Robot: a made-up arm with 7 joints.
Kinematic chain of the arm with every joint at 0, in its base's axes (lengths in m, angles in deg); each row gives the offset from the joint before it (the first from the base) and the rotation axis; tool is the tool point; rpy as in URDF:
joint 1: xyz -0.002 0 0.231 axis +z
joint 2: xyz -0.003 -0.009 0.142 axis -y
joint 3: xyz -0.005 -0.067 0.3 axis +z
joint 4: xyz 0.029 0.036 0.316 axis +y
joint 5: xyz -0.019 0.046 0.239 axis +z
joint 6: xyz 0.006 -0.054 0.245 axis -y
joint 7: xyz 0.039 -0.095 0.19 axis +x
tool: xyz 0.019 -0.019 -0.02 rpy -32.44 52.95 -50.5
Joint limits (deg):
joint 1: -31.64..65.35
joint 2: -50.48..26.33
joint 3: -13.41..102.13
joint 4: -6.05..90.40
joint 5: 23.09..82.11
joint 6: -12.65..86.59
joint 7: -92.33..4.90
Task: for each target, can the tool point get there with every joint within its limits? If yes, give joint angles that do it. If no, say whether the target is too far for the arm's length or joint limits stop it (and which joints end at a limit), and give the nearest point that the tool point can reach.
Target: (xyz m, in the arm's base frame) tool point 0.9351 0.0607 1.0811
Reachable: yes | joints 8.37 -29.58 16.90 47.27 28.45 61.97 -47.81
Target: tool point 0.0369 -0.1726 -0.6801
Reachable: no: joint limits stop it (at a limit: joint 1, joint 2, joint 4, joint 6) | nearest point 0.5900 -0.5002 0.1093 | short by 1.018 m
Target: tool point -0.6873 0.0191 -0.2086
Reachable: no: joint limits stop it (at a limit: joint 2, joint 3, joint 4, joint 5, joint 6) | nearest point -0.7393 0.0205 0.6319 | short by 0.842 m
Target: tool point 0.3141 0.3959 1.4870
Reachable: yes | joints 35.30 -16.19 74.99 14.91 56.13 56.78 -10.98
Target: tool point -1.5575 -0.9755 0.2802
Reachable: no: too far | nearest point -0.7775 -0.2585 0.7740 | short by 1.169 m
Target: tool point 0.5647 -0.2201 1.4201
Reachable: yes | joints -18.74 -12.25 28.66 36.25 28.91 61.69 -52.85
